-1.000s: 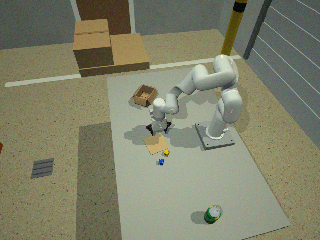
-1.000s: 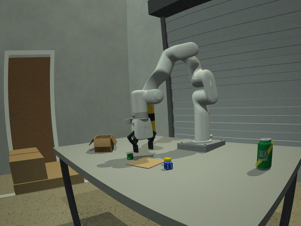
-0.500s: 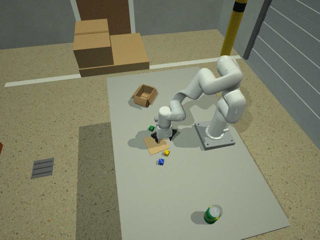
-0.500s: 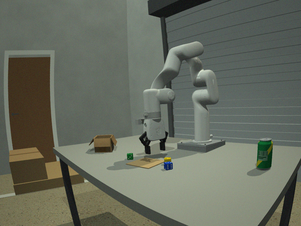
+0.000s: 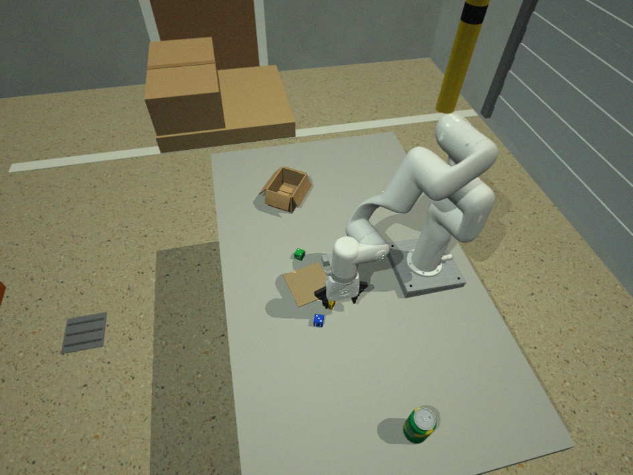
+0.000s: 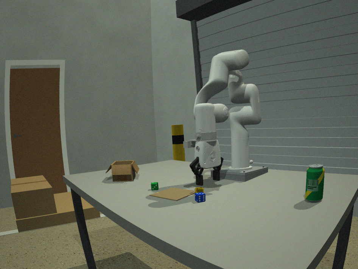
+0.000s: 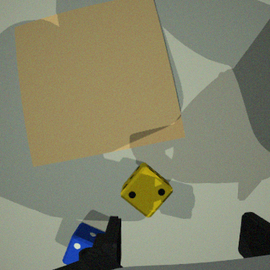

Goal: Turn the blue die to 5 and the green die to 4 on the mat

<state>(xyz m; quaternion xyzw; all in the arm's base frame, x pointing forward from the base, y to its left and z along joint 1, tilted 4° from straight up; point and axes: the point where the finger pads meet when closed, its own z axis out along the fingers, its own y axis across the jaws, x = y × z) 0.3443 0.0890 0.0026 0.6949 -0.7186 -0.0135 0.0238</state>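
My gripper is now 40 mm above the yellow die, 30 mm to the left of it and 20 mm short of it. The rest, counted from my hand: green die (250 mm to the right, 70 mm ahead, 40 mm below); then cardboard mat (120 mm to the right, 70 mm ahead, 60 mm below); then blue die (80 mm ahead, 40 mm below, 30 mm to the left).
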